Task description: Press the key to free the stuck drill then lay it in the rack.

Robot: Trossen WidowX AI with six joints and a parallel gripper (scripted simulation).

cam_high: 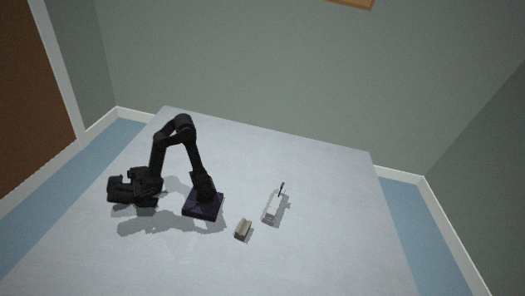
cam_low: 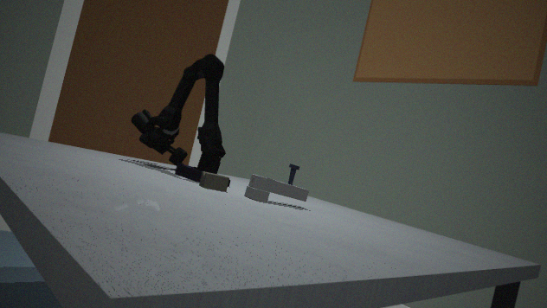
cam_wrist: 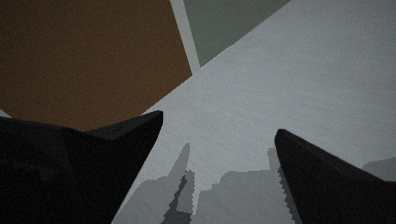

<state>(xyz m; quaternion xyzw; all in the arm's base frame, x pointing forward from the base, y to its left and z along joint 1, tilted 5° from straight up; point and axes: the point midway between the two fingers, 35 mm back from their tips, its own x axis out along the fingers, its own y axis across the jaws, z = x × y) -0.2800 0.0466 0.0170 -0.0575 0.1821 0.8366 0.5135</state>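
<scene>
The dark blue key lies 61 cm ahead of my gripper tip, 4 cm to the right of it and 4 cm above it. From my gripper tip the other things lie so: grey block 59 cm ahead, 8 cm to the right, 1 cm below; then tan rack 46 cm ahead, 20 cm to the right, 3 cm below; then drill 58 cm ahead, 9 cm to the right.
</scene>
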